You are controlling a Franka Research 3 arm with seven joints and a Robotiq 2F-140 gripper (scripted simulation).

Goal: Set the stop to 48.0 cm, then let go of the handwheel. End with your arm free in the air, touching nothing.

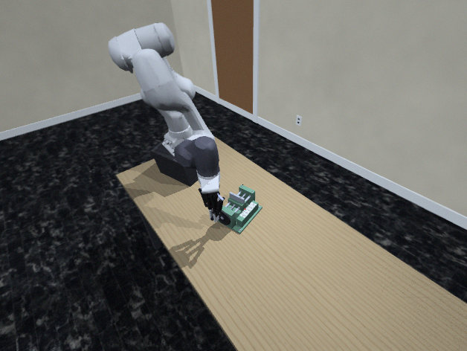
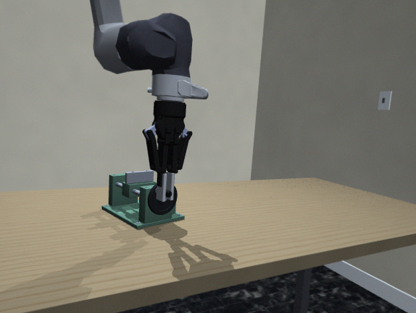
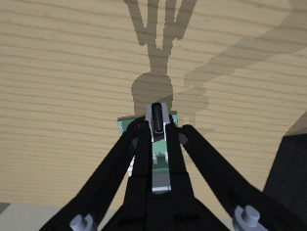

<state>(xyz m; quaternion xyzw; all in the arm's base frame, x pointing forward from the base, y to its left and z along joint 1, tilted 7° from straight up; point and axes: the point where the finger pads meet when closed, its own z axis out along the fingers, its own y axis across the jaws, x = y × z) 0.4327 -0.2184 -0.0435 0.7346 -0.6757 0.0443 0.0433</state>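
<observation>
Now: hand 2 cm to the right of the black handwheel and 2 cm above it. From my hand the other things lie so: stop block 2 cm ahead, 15 cm to the left, 2 cm below.
</observation>
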